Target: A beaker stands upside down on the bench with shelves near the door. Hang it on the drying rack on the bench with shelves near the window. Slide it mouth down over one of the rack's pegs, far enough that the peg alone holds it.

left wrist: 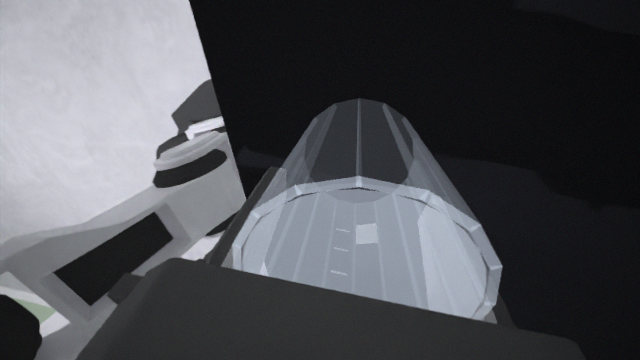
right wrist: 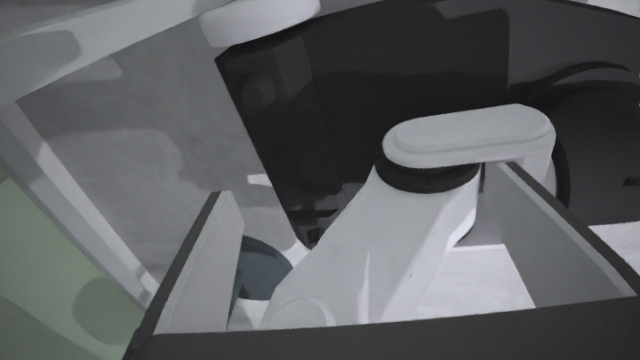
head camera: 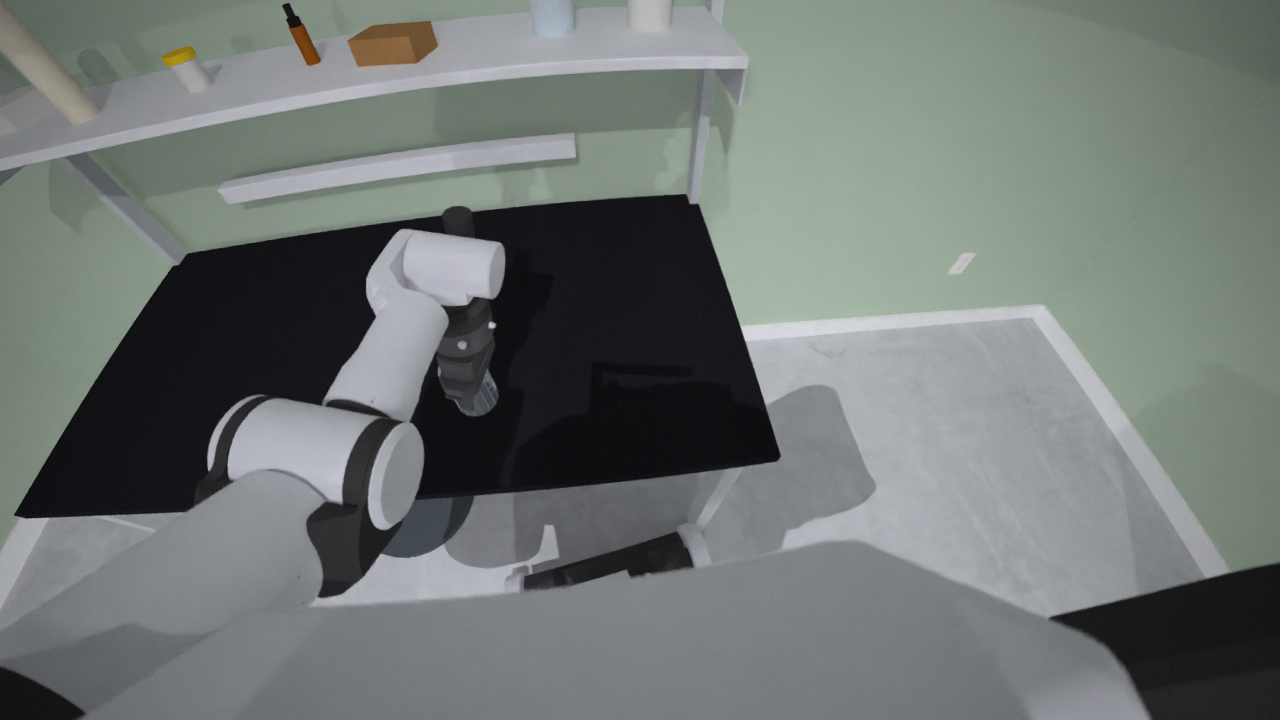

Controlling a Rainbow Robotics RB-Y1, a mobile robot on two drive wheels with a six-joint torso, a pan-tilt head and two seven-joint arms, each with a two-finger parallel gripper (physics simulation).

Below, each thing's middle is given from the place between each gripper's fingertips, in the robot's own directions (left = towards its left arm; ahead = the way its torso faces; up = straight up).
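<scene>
Right hand: 380 mm short of the clear glass beaker (head camera: 486, 399), 410 mm right of it, 340 mm lower than it.
Left gripper: 10 mm right of the clear glass beaker, 10 mm below it.
</scene>
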